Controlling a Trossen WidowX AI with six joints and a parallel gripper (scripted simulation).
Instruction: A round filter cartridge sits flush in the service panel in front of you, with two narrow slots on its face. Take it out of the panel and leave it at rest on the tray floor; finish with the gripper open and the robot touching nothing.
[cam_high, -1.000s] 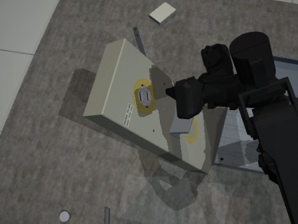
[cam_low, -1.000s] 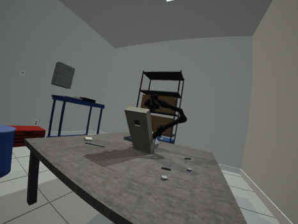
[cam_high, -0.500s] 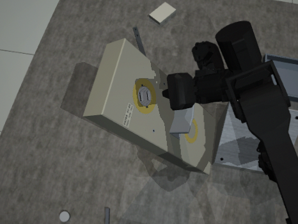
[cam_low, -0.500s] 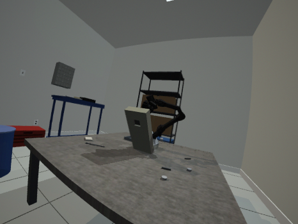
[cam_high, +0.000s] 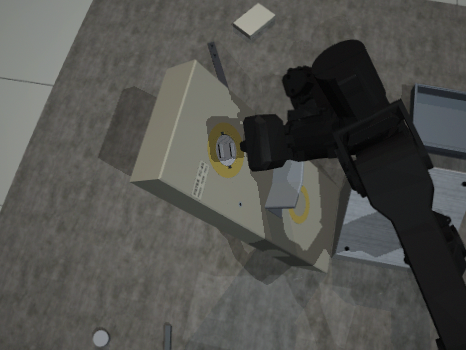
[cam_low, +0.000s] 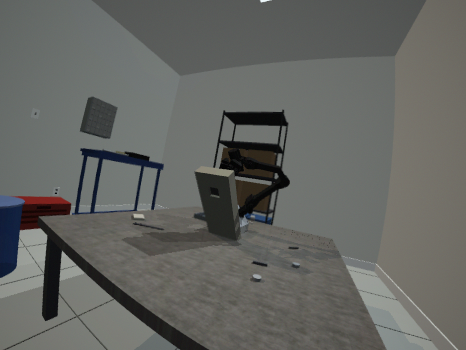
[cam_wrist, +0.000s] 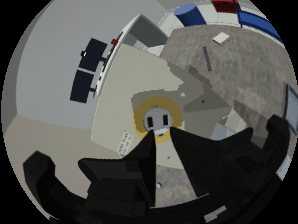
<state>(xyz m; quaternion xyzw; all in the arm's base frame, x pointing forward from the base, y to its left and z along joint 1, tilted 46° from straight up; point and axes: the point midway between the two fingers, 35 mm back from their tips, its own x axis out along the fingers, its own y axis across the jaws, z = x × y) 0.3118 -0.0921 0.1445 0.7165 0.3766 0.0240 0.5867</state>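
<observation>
My gripper tip is now 4 cm short of the round filter cartridge, 3 cm above it and 1 cm to the right of it. The rest, counted from my gripper tip: block: 47 cm to the right, 30 cm below, 16 cm ahead; tray: 34 cm behind, 33 cm to the right, 30 cm below.
</observation>
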